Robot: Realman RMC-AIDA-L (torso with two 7-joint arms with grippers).
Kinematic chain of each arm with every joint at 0, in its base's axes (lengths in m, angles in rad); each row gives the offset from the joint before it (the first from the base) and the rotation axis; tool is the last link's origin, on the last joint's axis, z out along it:
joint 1: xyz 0 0 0.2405 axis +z
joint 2: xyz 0 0 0 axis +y
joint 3: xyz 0 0 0.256 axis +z
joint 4: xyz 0 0 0 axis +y
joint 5: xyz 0 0 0.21 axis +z
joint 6: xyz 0 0 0 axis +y
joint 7: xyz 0 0 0.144 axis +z
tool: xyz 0 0 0
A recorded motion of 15 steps. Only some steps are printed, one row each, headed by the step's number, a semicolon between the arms.
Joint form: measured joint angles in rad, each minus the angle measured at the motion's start. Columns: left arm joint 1, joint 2, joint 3, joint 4, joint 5, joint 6, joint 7; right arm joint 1, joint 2, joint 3, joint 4, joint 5, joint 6, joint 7.
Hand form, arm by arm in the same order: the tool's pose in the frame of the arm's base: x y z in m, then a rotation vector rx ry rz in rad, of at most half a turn. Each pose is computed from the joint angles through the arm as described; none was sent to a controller.
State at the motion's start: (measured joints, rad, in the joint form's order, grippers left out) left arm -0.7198 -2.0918 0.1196 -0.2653 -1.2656 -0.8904 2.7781; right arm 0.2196 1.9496 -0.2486 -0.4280 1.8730 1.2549 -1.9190
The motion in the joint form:
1: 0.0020 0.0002 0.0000 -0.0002 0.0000 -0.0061 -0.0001; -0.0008 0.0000 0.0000 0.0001 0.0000 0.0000 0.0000
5: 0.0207 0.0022 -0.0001 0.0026 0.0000 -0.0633 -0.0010; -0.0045 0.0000 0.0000 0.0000 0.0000 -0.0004 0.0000
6: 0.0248 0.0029 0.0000 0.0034 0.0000 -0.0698 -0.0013; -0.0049 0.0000 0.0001 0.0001 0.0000 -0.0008 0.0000
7: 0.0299 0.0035 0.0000 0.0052 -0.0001 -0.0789 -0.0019; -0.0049 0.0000 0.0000 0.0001 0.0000 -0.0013 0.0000
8: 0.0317 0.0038 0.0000 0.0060 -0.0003 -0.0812 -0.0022; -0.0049 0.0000 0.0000 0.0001 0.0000 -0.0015 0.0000
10: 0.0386 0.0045 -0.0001 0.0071 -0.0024 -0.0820 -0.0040; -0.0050 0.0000 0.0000 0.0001 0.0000 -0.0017 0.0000
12: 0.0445 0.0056 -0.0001 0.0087 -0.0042 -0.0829 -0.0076; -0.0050 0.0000 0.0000 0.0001 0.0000 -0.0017 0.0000
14: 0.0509 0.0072 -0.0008 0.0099 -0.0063 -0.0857 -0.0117; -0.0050 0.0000 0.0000 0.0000 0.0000 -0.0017 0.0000
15: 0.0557 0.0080 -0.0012 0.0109 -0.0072 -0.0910 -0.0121; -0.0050 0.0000 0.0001 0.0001 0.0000 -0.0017 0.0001
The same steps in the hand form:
1: -0.2430 0.3360 -0.1334 -2.3403 -0.5746 -0.6215; 0.4303 0.2614 0.1651 -1.2956 0.8885 0.9720
5: -0.2426 0.3321 -0.1290 -2.3248 -0.5653 -0.6789; 0.4313 0.2598 0.1651 -1.2934 0.8908 0.9687
6: -0.2435 0.3314 -0.1282 -2.3218 -0.5659 -0.6837; 0.4315 0.2596 0.1651 -1.2928 0.8913 0.9682
7: -0.2444 0.3305 -0.1271 -2.3174 -0.5661 -0.6908; 0.4315 0.2596 0.1651 -1.2926 0.8916 0.9678
8: -0.2449 0.3303 -0.1267 -2.3157 -0.5667 -0.6920; 0.4316 0.2596 0.1651 -1.2925 0.8918 0.9677
10: -0.2475 0.3291 -0.1260 -2.3096 -0.5764 -0.6898; 0.4316 0.2596 0.1651 -1.2923 0.8920 0.9675
12: -0.2499 0.3283 -0.1251 -2.3036 -0.5861 -0.6882; 0.4316 0.2596 0.1651 -1.2923 0.8920 0.9675
14: -0.2524 0.3275 -0.1238 -2.2961 -0.5965 -0.6891; 0.4316 0.2596 0.1651 -1.2923 0.8918 0.9674
15: -0.2536 0.3268 -0.1229 -2.2914 -0.5991 -0.6924; 0.4316 0.2596 0.1651 -1.2922 0.8920 0.9675

